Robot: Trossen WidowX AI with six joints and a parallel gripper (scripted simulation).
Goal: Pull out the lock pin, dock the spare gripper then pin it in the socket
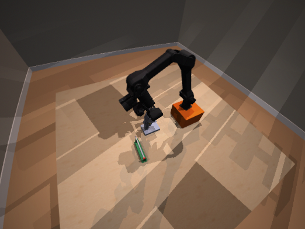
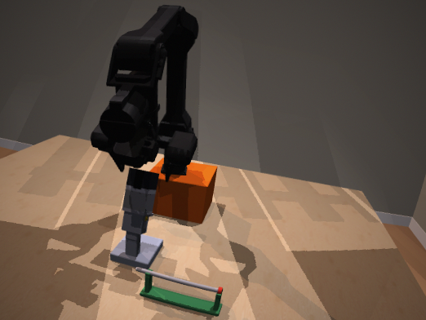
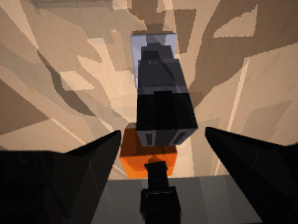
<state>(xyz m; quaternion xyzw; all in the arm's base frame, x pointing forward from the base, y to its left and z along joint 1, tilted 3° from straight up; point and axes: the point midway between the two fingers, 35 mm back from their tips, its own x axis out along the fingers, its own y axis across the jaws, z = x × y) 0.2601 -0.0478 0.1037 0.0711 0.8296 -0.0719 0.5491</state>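
Right now my gripper tip is 2 cm short of the spare gripper and 4 cm above it. Also, from my gripper tip: socket: 3 cm ahead, 11 cm below; green rack: 17 cm ahead, 9 cm to the left, 14 cm below.
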